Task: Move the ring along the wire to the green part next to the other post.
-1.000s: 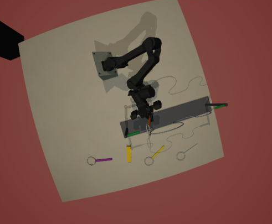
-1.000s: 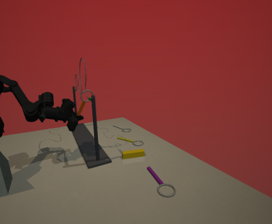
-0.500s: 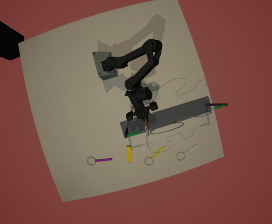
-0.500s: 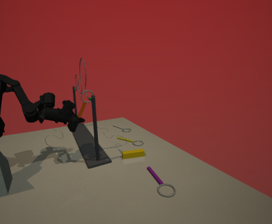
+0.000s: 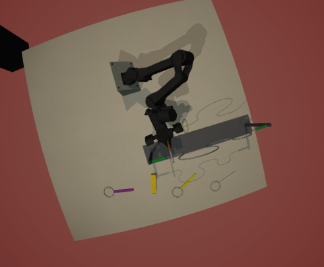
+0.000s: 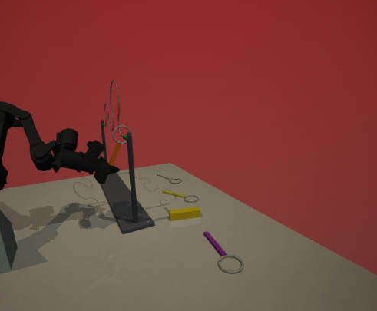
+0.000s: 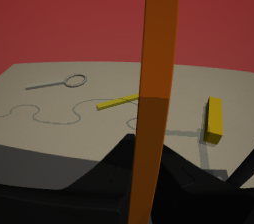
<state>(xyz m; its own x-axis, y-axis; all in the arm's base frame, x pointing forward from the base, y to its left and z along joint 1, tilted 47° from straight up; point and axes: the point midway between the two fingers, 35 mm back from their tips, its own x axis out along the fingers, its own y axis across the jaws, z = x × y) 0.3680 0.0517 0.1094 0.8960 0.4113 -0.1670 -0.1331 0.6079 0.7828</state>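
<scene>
Right now the orange-handled ring is 1 cm to the right of my gripper tip and 9 cm above it. Round my gripper tip: yellow-handled ring 26 cm ahead, 2 cm to the left, 17 cm below; grey-handled ring 31 cm ahead, 25 cm to the left, 17 cm below; yellow block 19 cm ahead, 14 cm to the right, 16 cm below.
</scene>
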